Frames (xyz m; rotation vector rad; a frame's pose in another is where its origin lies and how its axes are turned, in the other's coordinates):
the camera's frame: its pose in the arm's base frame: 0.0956 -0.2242 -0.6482 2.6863 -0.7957 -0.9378
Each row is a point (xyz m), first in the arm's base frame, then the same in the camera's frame.
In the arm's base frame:
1: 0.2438 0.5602 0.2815
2: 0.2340 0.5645 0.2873
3: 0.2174 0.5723 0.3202
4: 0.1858 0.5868 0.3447
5: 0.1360 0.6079 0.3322
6: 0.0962 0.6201 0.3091
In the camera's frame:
1: -0.8152 -0.4063 -0.8197
2: -0.8270 -0.4037 -0.8182
3: -0.8593 -0.3921 -0.8336
4: -0.9008 -0.3824 -0.8331
5: -0.9384 -0.3831 -0.7923
6: -0.9591 -0.3842 -0.7495

